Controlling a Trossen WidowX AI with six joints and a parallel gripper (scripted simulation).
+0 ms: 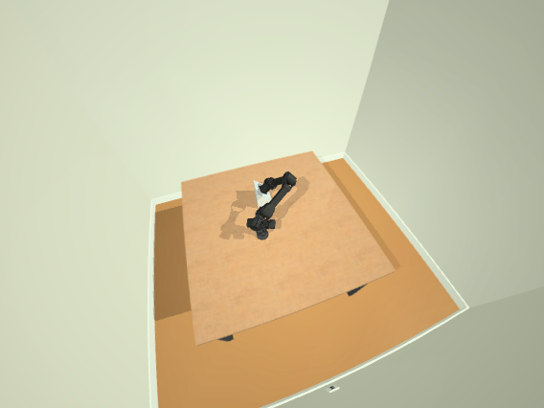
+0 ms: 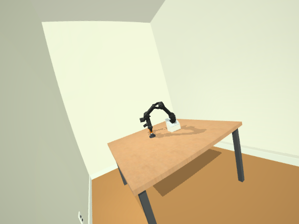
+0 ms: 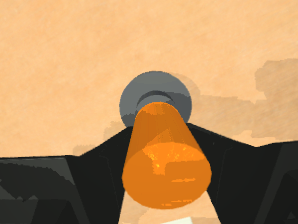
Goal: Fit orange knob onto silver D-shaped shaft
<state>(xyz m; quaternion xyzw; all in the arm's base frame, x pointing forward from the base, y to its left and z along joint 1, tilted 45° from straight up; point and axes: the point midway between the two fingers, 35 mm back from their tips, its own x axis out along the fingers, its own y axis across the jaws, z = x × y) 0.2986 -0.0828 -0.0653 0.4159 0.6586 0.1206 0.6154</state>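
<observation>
My gripper tip is 3 cm below the orange knob. From my gripper tip the other things lie so: pedestal: 4 cm below.
</observation>
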